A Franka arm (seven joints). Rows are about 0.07 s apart.
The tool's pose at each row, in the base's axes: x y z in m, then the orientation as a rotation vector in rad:
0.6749, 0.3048, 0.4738, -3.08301, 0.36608, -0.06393
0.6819, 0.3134, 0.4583, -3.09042, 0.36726, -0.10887
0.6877, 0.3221, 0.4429, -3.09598, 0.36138, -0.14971
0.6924, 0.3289, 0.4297, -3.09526, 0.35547, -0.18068
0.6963, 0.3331, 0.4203, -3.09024, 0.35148, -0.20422
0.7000, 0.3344, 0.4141, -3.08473, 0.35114, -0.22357
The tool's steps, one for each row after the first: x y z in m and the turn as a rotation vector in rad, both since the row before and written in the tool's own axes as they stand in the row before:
0.0042, -0.0094, 0.0161, -0.00528, 0.02958, -0.00051
0.0026, -0.0093, 0.0159, -0.00325, 0.02656, -0.00475
0.0018, -0.0073, 0.0137, 0.00224, 0.01970, -0.00392
0.0018, -0.0046, 0.0098, 0.00582, 0.01469, -0.00210
0.0025, -0.0018, 0.0066, 0.00556, 0.01209, 0.00030

